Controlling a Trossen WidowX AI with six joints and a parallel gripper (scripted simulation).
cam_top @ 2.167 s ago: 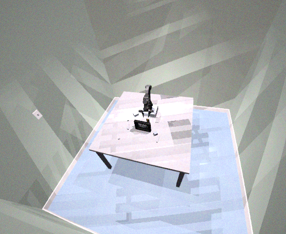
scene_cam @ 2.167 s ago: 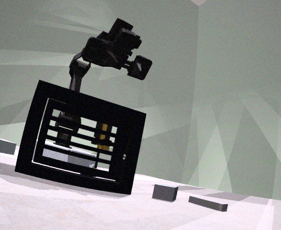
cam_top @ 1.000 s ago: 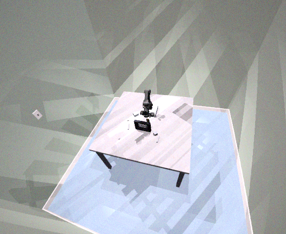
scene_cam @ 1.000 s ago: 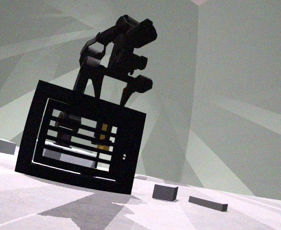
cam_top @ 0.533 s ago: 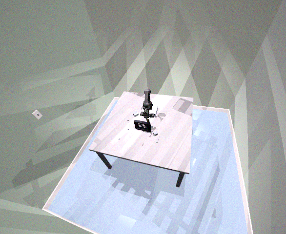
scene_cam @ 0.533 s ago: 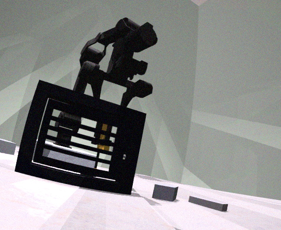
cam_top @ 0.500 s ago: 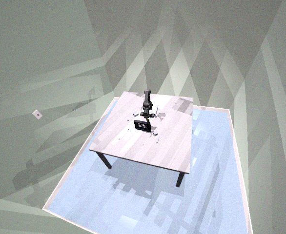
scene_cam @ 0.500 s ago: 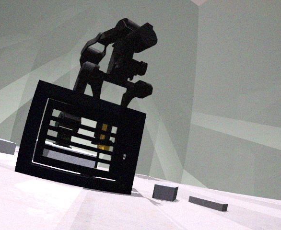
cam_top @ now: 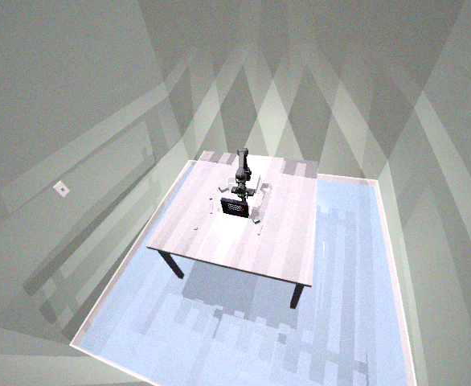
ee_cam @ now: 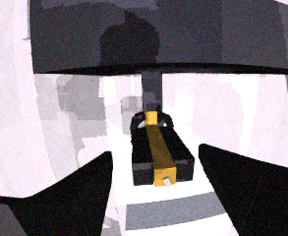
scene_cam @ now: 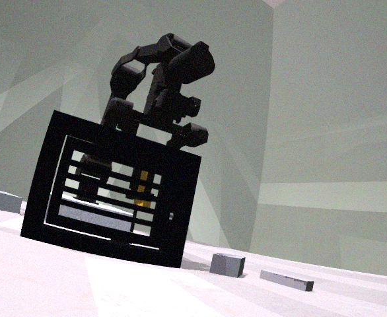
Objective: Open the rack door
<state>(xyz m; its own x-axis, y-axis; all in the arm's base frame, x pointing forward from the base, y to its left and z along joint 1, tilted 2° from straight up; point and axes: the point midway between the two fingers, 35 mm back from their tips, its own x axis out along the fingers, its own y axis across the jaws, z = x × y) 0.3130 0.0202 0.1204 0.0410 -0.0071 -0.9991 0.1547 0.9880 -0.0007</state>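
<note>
My gripper tip is now 40 mm above the upright handle and 10 mm past it. From my gripper tip the other things lie so: flat bar 200 mm ahead, 150 mm to the left, 140 mm below; block 130 mm below, 120 mm ahead, 110 mm to the left.
</note>
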